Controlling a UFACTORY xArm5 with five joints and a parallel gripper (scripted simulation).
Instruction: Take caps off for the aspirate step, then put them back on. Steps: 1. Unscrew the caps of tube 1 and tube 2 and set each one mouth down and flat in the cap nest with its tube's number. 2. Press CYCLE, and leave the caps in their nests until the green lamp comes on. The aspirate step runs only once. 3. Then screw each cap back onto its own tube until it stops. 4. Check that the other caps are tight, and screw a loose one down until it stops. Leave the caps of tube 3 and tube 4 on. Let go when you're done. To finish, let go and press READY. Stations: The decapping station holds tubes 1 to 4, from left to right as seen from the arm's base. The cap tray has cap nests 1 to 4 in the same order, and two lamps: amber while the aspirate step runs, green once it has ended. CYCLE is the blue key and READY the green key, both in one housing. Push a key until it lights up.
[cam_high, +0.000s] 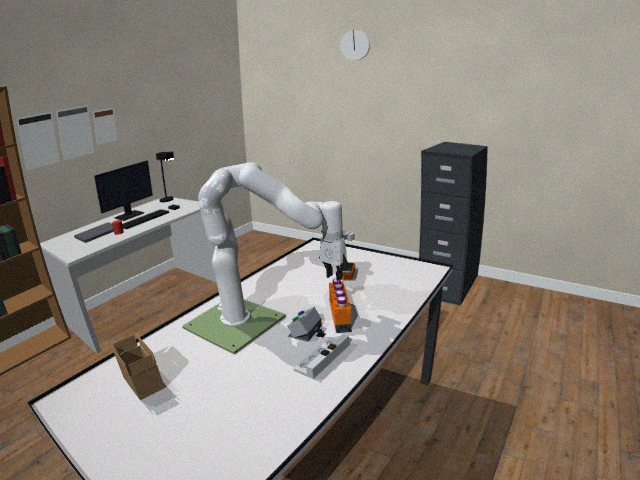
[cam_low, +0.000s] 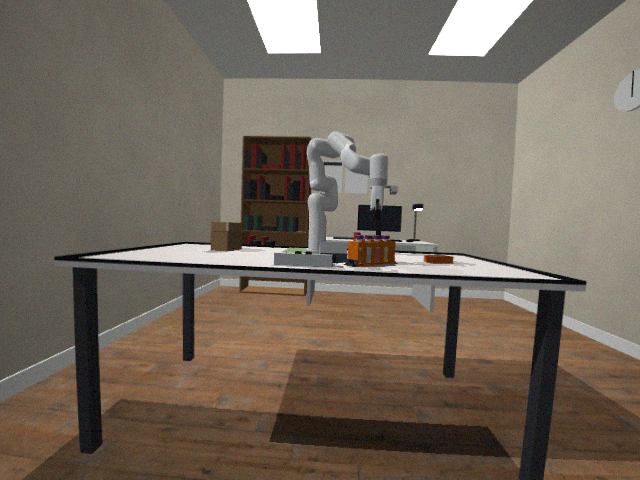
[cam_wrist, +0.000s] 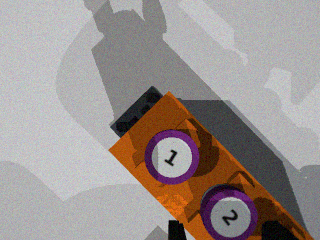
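My hand is 60 mm above the purple cap marked 1, 50 mm to the right of it and 20 mm past it. Also, from my hand: purple cap marked 2 (60 mm below, 10 mm ahead); cap 4 (80 mm to the right, 80 mm ahead, 60 mm below); blue cycle key (160 mm to the right, 110 mm below, 60 mm behind).
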